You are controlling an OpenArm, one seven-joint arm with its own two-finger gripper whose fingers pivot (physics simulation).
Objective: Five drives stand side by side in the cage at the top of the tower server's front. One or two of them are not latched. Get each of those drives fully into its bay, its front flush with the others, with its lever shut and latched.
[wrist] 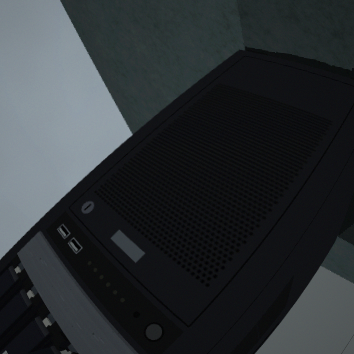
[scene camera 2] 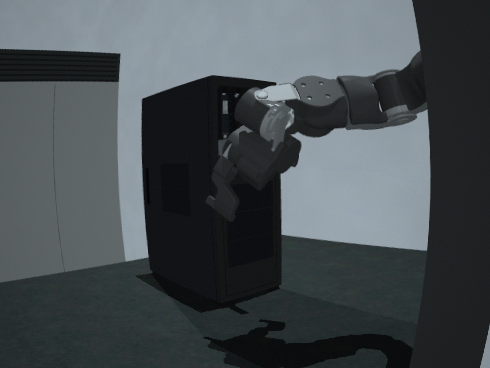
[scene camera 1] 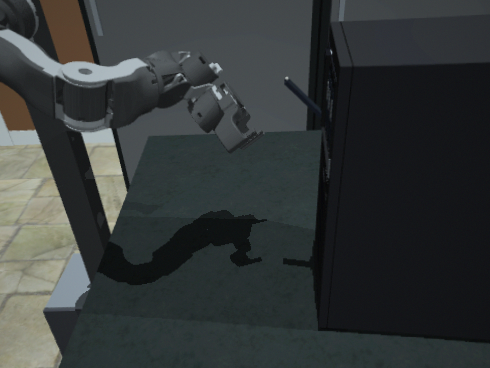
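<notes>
The tower server [scene camera 1: 410, 190] [scene camera 2: 175, 125] [wrist: 215, 185] stands upright. In scene camera 1, one drive lever [scene camera 1: 302, 94] juts out from the upper front, its free end raised; which drive carries it cannot be told. In the wrist view, parts of several dark drives [wrist: 12, 306] show at the lower left, beyond a grey strip; their levers and latches are cut off or too dark to judge. In scene camera 2, part of the drive cage [scene camera 2: 225, 114] shows, the rest hidden by the arm. My gripper [scene camera 1: 251, 132] [scene camera 2: 220, 204] is open and empty, in front of the tower and apart from the lever.
The tower stands on a dark green table top [scene camera 1: 200, 175] [scene camera 2: 90, 320]. Below the cage, the front has a panel with USB ports, a round button [wrist: 154, 332] and a perforated door. A pale cabinet [scene camera 2: 85, 175] is at the left in scene camera 2; a dark post [scene camera 2: 457, 200] is at the right.
</notes>
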